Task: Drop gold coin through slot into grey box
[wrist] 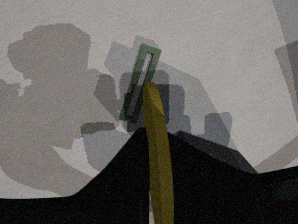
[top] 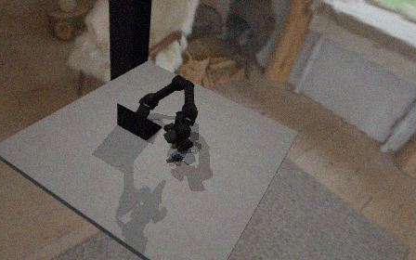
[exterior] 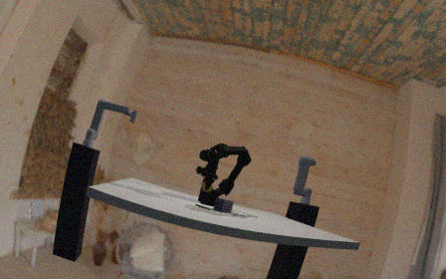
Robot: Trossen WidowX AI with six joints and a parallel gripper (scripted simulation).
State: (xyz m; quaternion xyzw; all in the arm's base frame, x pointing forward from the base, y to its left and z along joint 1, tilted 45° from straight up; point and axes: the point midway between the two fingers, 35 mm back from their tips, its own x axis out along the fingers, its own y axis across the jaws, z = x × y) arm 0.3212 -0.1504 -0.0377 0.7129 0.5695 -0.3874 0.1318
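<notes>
Right now the gold coin is 20 mm above my gripper tip.
</notes>
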